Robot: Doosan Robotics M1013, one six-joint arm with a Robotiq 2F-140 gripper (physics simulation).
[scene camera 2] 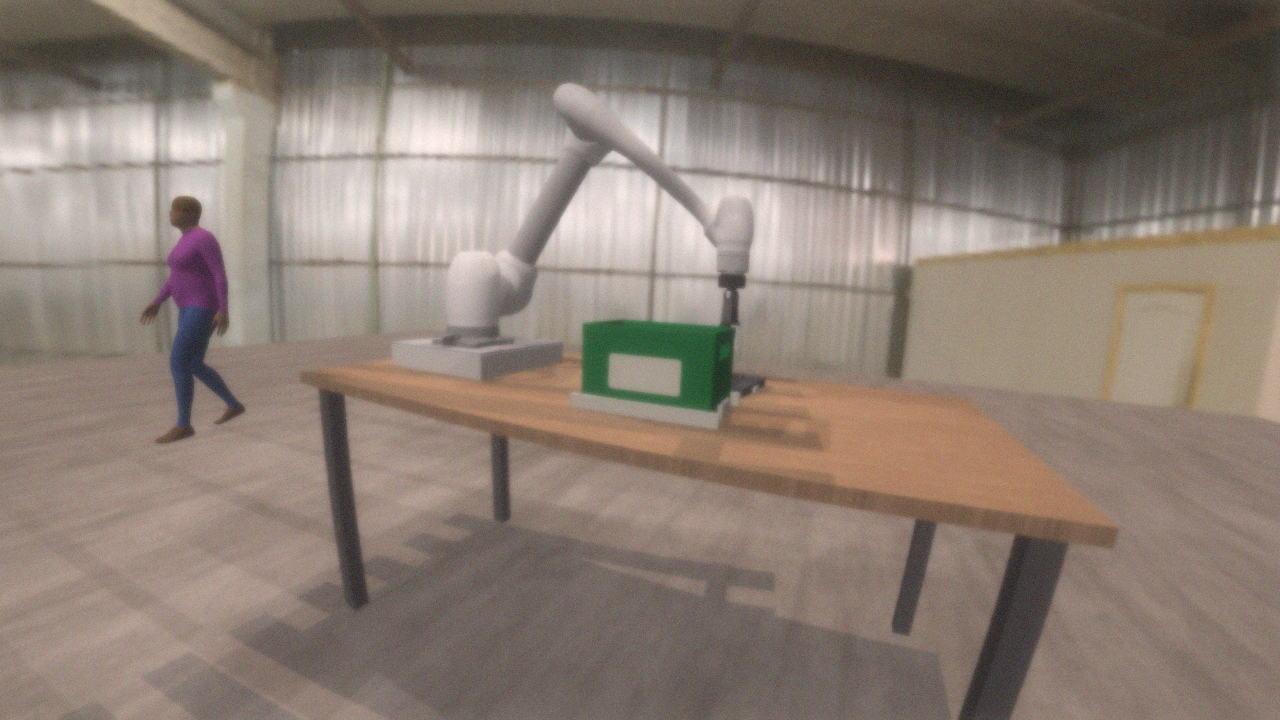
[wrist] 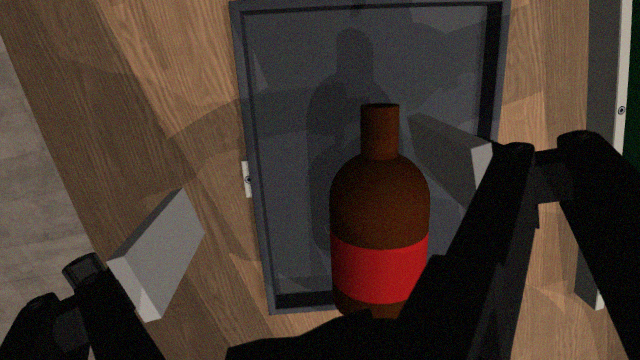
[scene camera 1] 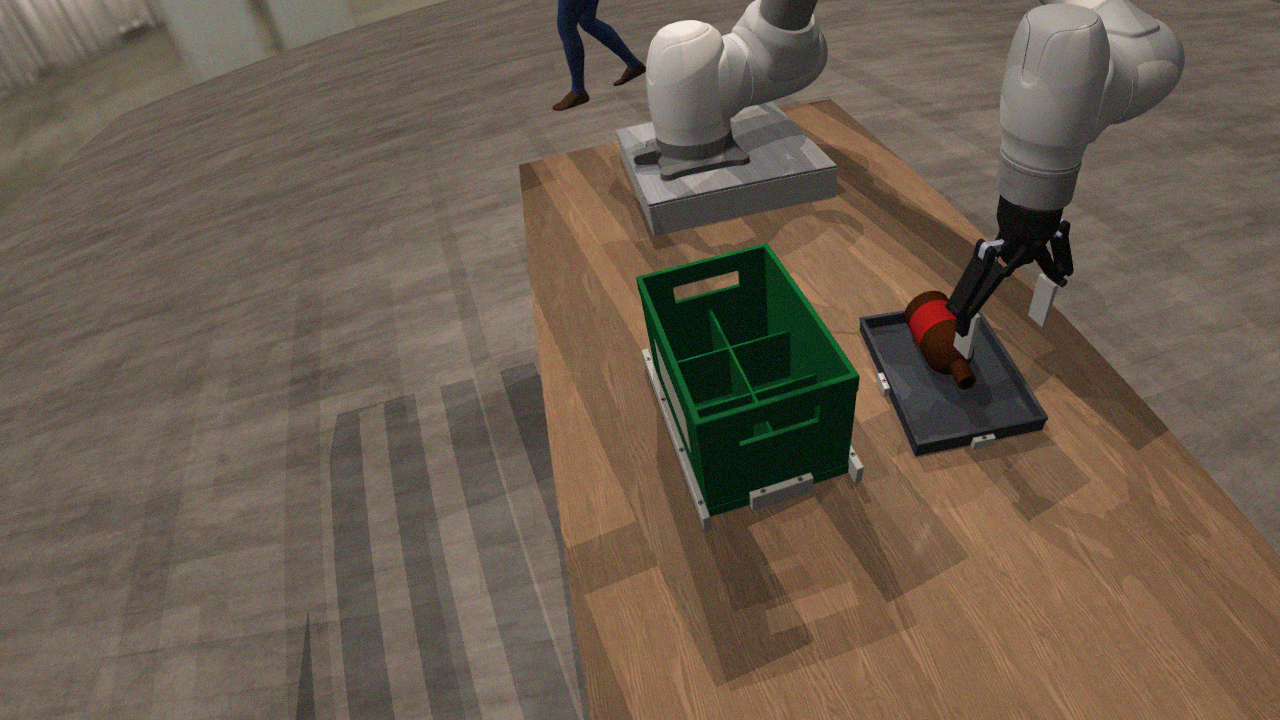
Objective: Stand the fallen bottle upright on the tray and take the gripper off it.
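Pixels of known places: gripper, fingertip midpoint: (wrist: 301, 176) (scene camera 1: 1000, 335); arm's base, link origin: (scene camera 2: 473, 343) (scene camera 1: 696, 154).
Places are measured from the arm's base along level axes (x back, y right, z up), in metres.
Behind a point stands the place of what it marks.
Note:
The brown bottle (scene camera 1: 939, 344) @[x -0.675, y -0.169, z -0.005 m] (wrist: 380, 210) @[x -0.674, y -0.200, z 0.005 m] with a red label lies on its side on the dark grey tray (scene camera 1: 948, 419) @[x -0.755, y -0.150, z -0.066 m] (scene camera 2: 750, 385) @[x -0.799, y -0.136, z -0.049 m] (wrist: 280, 110) @[x -0.738, y -0.254, z -0.066 m]. Its neck points towards the front of the scene camera 1 view, and its base is at the tray's back rim. My gripper (scene camera 1: 1003, 319) @[x -0.710, y -0.244, z 0.018 m] (wrist: 301, 176) @[x -0.710, y -0.244, z 0.018 m] is open, with nothing between its pads. In the wrist view the bottle shows between the fingers, nearer the right one; the left pad is outside the tray's left edge. The bottle is hidden in the scene camera 2 view, where the gripper (scene camera 2: 731, 313) shows behind the crate.
A green crate (scene camera 1: 774, 465) @[x -0.788, y 0.112, z -0.007 m] (scene camera 2: 657, 367) @[x -0.683, y 0.202, z 0.029 m] with dividers stands beside the tray, held by pale strips. The arm's grey base block (scene camera 1: 742, 198) @[x -0.163, y -0.045, z -0.031 m] (scene camera 2: 483, 360) @[x -0.163, y 0.124, z -0.020 m] is at the back of the wooden table (scene camera 1: 1029, 608) @[x -1.032, y -0.112, z -0.072 m] (scene camera 2: 895, 447) @[x -1.124, y 0.156, z -0.072 m]. A person (scene camera 1: 577, 49) (scene camera 2: 195, 277) is on the floor behind the table.

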